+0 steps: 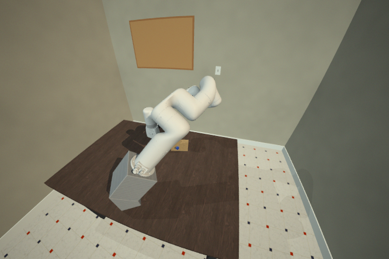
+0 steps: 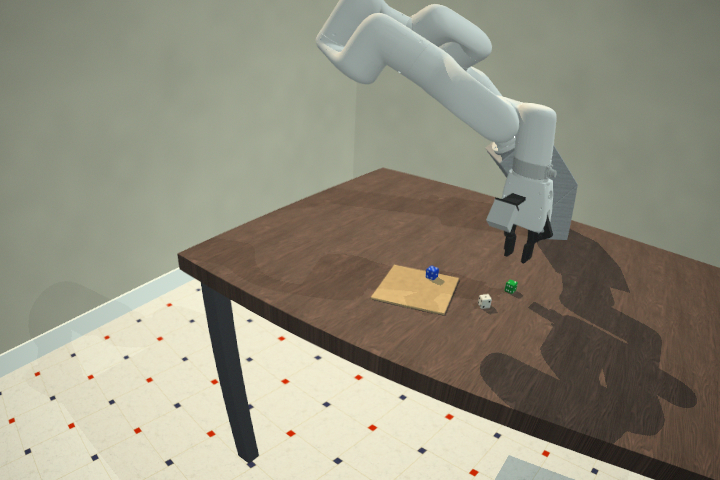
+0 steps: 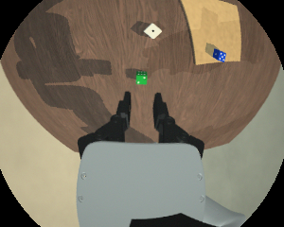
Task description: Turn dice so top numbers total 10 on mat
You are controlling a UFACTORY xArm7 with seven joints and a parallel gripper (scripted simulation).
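Right now my hand is 80 mm above the green die. Also, from my hand: tan mat (70 mm ahead, 180 mm to the right, 90 mm below); then white die (80 mm ahead, 40 mm to the right, 80 mm below); then blue die (20 mm ahead, 170 mm to the right, 80 mm below).
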